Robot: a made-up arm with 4 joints. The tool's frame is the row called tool. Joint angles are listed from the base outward.
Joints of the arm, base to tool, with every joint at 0 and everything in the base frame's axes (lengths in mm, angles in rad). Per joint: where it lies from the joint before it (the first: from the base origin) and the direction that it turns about. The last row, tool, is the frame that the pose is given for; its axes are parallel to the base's.
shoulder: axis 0 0 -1 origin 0 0 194.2
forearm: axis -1 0 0 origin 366.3 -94.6 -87.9
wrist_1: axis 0 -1 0 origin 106.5 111 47.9
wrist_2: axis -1 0 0 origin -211.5 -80.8 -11.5
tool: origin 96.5 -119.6 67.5
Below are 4 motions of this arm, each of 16 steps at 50 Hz.
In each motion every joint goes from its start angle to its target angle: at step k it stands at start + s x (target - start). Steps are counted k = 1, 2, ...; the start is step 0. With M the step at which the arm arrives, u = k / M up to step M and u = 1 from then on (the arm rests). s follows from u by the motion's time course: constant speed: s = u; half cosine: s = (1 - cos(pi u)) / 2; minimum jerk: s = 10 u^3 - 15 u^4 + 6 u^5.
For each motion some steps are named. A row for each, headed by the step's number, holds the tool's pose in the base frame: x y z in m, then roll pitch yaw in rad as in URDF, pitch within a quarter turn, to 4 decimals.
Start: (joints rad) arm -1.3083 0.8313 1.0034 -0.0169
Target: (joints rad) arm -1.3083 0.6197 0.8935 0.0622
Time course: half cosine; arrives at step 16
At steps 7, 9, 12, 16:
7: 0.2559 0.3035 0.1567 -1.0299 -0.6450 2.0774
9: 0.2541 0.3011 0.1556 -0.9935 -0.6612 2.0316
12: 0.2518 0.2981 0.1545 -0.9427 -0.6790 1.9698
16: 0.2505 0.2966 0.1540 -0.9123 -0.6872 1.9338

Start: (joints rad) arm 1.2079 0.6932 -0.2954 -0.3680
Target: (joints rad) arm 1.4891 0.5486 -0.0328 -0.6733
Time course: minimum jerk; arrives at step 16
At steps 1, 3, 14, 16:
1: 0.0183 -0.3836 0.2425 -0.3460 0.2255 -1.4001
3: 0.0099 -0.3839 0.2401 -0.3232 0.2175 -1.4035
14: -0.1429 -0.3704 0.1782 0.1172 0.0315 -1.5040
16: -0.1452 -0.3699 0.1769 0.1245 0.0280 -1.5062

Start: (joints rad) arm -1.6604 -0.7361 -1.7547 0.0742
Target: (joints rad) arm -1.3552 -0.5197 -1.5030 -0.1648
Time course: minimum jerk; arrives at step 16
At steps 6, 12, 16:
6: 0.2583 0.5440 0.1720 1.7039 0.8861 -2.9541
12: 0.3513 0.4499 0.1968 1.6417 1.0273 2.8768
16: 0.3633 0.4327 0.2005 1.6177 1.0471 2.7901

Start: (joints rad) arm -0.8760 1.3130 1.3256 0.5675
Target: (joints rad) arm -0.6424 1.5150 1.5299 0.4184
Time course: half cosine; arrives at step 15
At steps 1, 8, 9, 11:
1: 0.3245 0.1701 0.1303 -2.0739 -0.2479 2.1935
8: 0.3640 0.1287 0.1423 -2.0365 -0.1450 2.1840
9: 0.3707 0.1207 0.1449 -2.0267 -0.1248 2.1815
11: 0.3821 0.1063 0.1497 -2.0072 -0.0890 2.1769

